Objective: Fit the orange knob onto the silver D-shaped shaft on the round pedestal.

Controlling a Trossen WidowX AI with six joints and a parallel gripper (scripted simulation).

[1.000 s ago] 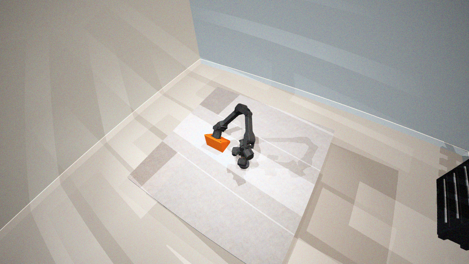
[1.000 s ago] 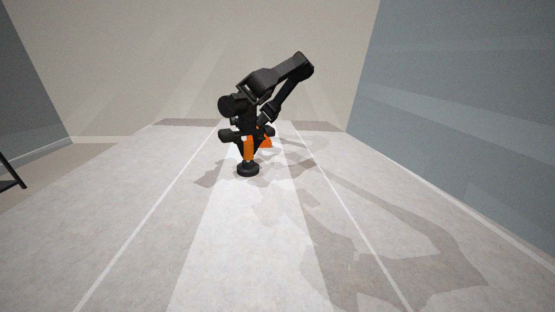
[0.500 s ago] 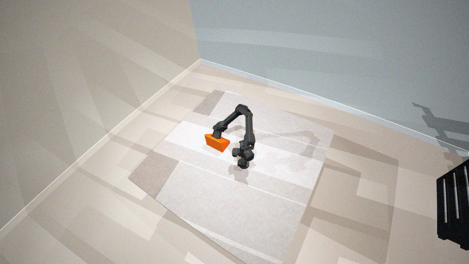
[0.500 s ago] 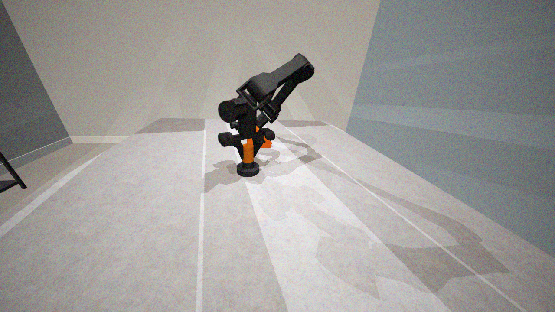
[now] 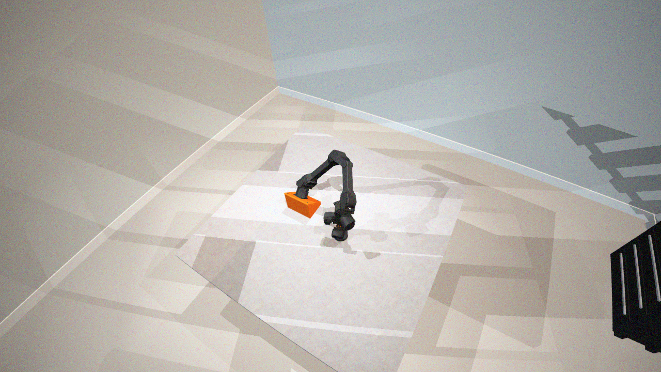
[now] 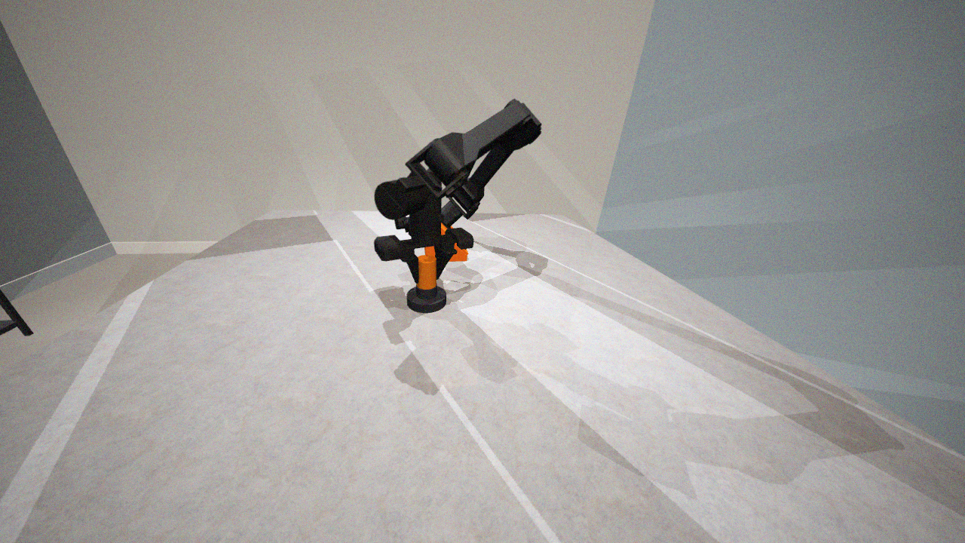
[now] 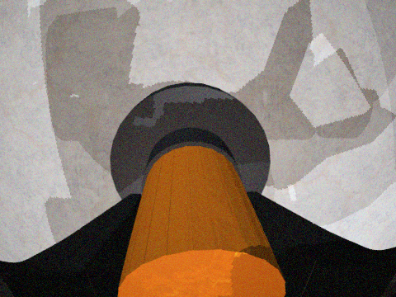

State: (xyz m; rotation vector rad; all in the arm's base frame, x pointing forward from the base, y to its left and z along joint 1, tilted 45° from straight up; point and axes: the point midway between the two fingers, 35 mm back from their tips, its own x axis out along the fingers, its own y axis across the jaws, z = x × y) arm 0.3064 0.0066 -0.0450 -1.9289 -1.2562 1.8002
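Now: gripper tip 30 mm below the orange knob. Round my gripper tip: round dark pedestal: 20 mm below.
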